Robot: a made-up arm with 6 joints. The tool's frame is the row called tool. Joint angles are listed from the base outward.
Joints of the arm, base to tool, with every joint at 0 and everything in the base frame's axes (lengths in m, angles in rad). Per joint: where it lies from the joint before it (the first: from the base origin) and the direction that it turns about. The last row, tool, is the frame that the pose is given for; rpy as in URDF.
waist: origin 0.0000 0.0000 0.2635 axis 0 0 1
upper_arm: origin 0.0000 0.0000 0.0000 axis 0 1 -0.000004
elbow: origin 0.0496 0.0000 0.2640 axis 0 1 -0.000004
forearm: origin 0.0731 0.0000 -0.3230 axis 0 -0.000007 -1
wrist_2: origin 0.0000 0.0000 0.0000 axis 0 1 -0.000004
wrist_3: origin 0.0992 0.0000 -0.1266 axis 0 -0.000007 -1
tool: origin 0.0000 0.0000 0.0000 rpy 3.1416 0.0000 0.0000
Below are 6 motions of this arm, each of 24 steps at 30 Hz.
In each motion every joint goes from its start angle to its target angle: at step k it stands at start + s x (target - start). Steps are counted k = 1, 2, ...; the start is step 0. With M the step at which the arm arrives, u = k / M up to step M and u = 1 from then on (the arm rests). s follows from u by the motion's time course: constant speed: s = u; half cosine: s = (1 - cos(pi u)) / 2; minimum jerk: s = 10 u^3 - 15 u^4 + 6 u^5.
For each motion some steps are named. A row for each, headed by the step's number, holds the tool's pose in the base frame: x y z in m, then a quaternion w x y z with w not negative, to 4 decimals.
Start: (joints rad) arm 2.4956 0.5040 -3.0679 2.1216 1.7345 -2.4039
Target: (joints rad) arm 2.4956 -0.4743 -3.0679 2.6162 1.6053 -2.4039
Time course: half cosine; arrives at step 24
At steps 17, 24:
17: 0.1842 -0.2354 0.8988 0.5868 0.6369 0.4558 -0.2053
24: 0.2883 -0.2990 0.8334 0.5286 0.6327 0.5331 -0.1900

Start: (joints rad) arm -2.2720 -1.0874 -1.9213 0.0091 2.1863 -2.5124
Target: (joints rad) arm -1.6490 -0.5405 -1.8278 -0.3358 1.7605 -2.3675
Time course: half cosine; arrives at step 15
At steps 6, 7, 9, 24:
6: -0.0273 -0.0147 0.7701 0.2584 0.9186 0.1470 -0.2602
7: -0.0442 -0.0432 0.7729 0.2512 0.9199 0.1599 -0.2550
9: -0.0666 -0.1073 0.7728 0.2344 0.9198 0.1907 -0.2503
24: -0.0648 -0.2236 0.7559 0.2049 0.9085 0.2566 -0.2583

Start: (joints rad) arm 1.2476 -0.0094 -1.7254 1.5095 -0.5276 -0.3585
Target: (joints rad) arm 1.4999 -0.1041 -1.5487 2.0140 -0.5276 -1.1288
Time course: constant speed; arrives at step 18
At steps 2, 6, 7, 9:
2: 0.2625 0.3496 0.6604 0.6223 -0.6401 0.1492 -0.4250
6: 0.2414 0.3630 0.6380 0.5982 -0.6757 0.1057 -0.4176
7: 0.2357 0.3661 0.6324 0.5923 -0.6840 0.0938 -0.4154
9: 0.2239 0.3720 0.6212 0.5805 -0.6997 0.0691 -0.4106

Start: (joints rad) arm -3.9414 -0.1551 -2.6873 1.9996 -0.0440 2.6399
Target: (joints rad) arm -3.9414 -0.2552 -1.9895 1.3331 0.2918 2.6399
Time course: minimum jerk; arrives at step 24
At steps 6, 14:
6: -0.0223 0.1577 0.9652 0.3035 0.0760 -0.1645 -0.9354
14: -0.1059 0.2174 0.9375 0.1521 0.2675 -0.2214 -0.9254

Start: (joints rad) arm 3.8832 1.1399 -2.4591 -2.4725 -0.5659 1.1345
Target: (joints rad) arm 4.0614 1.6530 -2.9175 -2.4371 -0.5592 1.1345
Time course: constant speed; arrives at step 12
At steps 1, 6, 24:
1: -0.3833 -0.4915 0.1780 0.4360 0.8264 -0.3561 0.0137
6: -0.3466 -0.5219 0.1143 0.4288 0.8390 -0.3328 0.0377
24: -0.2896 -0.5418 0.0383 0.4185 0.8531 -0.3044 0.0658

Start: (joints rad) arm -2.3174 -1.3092 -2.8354 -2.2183 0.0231 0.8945
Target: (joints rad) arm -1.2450 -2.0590 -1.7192 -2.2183 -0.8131 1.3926
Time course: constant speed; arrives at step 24
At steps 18, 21, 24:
18: 0.0935 0.5053 0.5225 0.9297 -0.1040 0.2608 0.2384
21: 0.0340 0.4847 0.4969 0.9033 -0.0498 0.2813 0.3201
24: -0.0193 0.4562 0.4692 0.8648 0.0028 0.3057 0.3983

